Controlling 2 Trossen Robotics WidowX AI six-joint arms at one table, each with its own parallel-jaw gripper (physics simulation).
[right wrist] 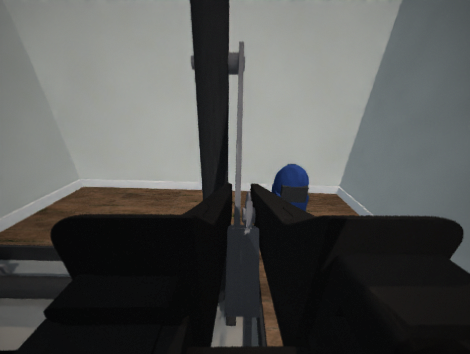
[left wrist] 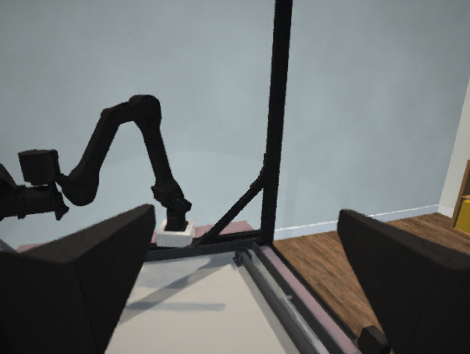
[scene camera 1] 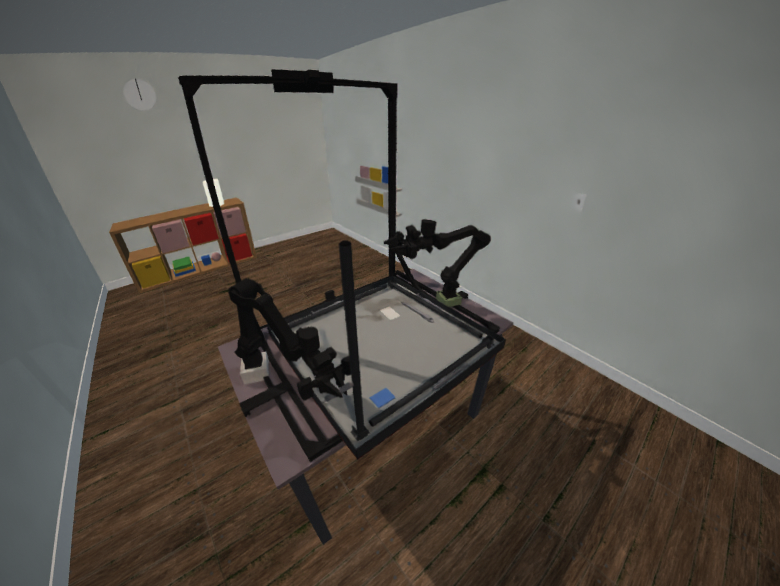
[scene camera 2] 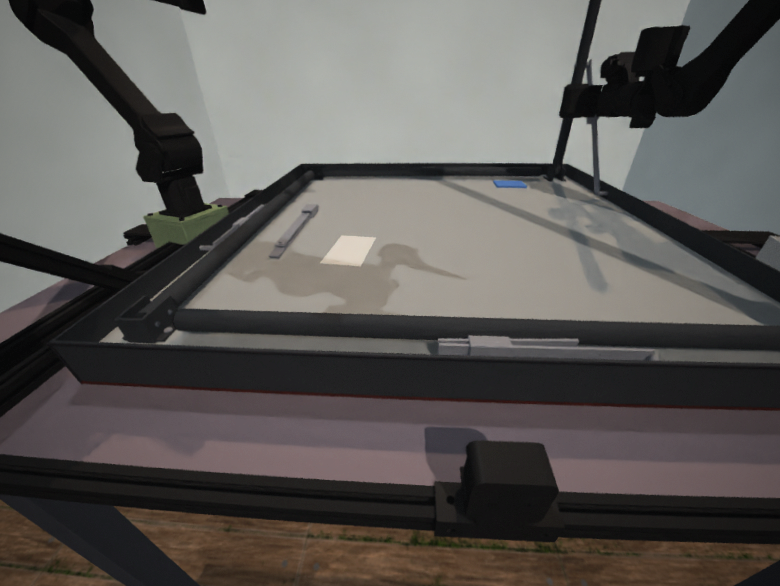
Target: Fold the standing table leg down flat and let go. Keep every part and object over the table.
Note:
I see my left gripper [scene camera 1: 387,245], my right gripper [scene camera 2: 587,102], a cream card [scene camera 2: 349,250] and a tabletop [scene camera 1: 401,354].
My left gripper also shows in the left wrist view [left wrist: 247,217]. My right gripper is seen too in the right wrist view [right wrist: 241,190] and in scene camera 1 [scene camera 1: 344,395]. The tabletop is seen too in the left wrist view [left wrist: 203,297].

